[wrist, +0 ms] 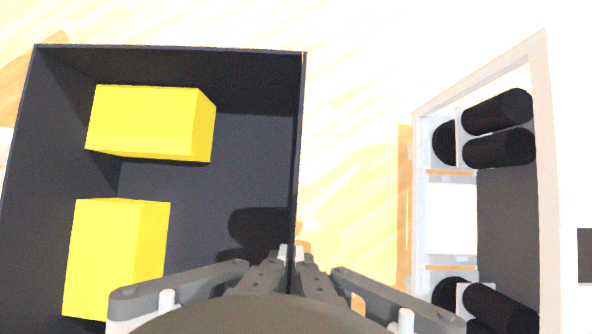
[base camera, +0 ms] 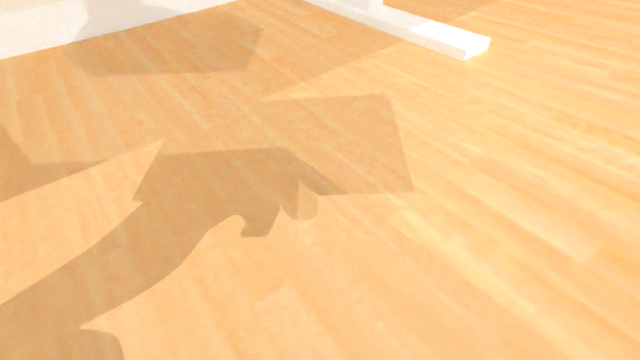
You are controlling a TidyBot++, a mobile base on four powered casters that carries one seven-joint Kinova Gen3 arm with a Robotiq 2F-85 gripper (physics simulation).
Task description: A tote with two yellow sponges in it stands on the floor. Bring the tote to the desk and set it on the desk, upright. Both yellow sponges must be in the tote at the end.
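Frame: origin at the arm's base, x left, y ahead, z down, level; millimetres.
Where they show: gripper, fingertip midpoint: (wrist: 291, 258).
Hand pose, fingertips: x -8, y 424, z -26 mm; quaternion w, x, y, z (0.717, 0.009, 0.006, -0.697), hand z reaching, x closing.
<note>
Each offset is from my fingertips to the top centre of the thing. Level surfaces: height alone.
The black tote @[dx +6, dy +98, dz -37 mm] (wrist: 255, 160) is upright in the wrist view, seen from above, and reaches out of the frame at the lower left. One yellow sponge @[dx -108, dy +142, dz +22 mm] (wrist: 145, 122) lies in its upper part. The other yellow sponge @[dx +19, dy +164, dz +20 mm] (wrist: 107, 250) lies below it, apart, near the left wall. My gripper (wrist: 291, 258) is shut on the tote's right wall, with a fingertip on each side of the rim. The tote's lower part is hidden by the gripper. The tote and gripper do not show in the base camera view, where shadows of the arm and a box shape fall on the floor. The desk's top does not show.
A white foot bar (base camera: 425, 32) with an upright stands on the wooden floor @[dz +423 mm] (base camera: 500, 200) at the upper right of the base camera view. A white wall (base camera: 30, 35) runs along the upper left. My wheeled base (wrist: 547, 175) is at the right of the wrist view.
</note>
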